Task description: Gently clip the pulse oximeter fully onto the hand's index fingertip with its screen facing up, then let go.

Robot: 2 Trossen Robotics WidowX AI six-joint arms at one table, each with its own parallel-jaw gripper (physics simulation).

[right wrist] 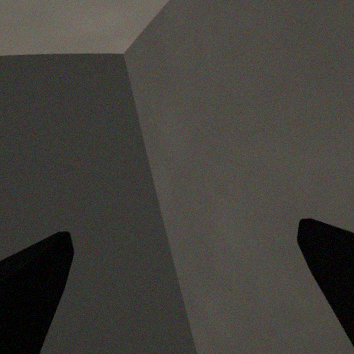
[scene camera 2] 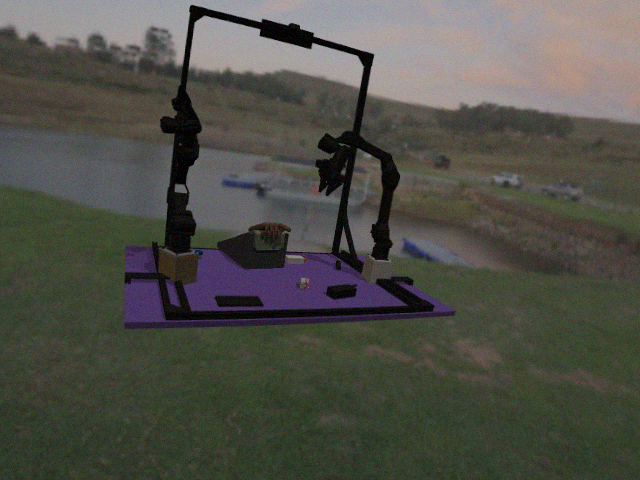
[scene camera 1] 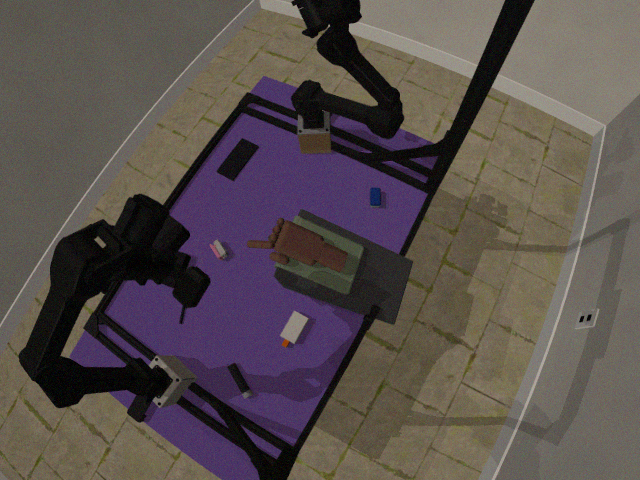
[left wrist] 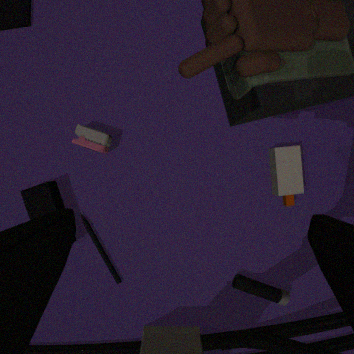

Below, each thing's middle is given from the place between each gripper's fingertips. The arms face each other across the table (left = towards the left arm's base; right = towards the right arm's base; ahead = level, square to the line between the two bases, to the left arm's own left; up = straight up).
The index finger [left wrist: 231, 44] is 5 cm behind my left hand, 13 cm to the right of it and 16 cm below it. Also, from my left hand: dark grey plate [scene camera 1: 382, 275]: 24 cm behind, 19 cm to the right, 32 cm below; then white and orange object [left wrist: 285, 162]: 19 cm behind, 2 cm to the left, 34 cm below.
Right now my right hand is 150 mm past the index finger, 480 mm to the right of it and 450 mm above it. Also, from my right hand: dark grey plate: 350 mm behind, 420 mm to the left, 610 mm below; white and orange object: 300 mm behind, 630 mm to the left, 630 mm below.
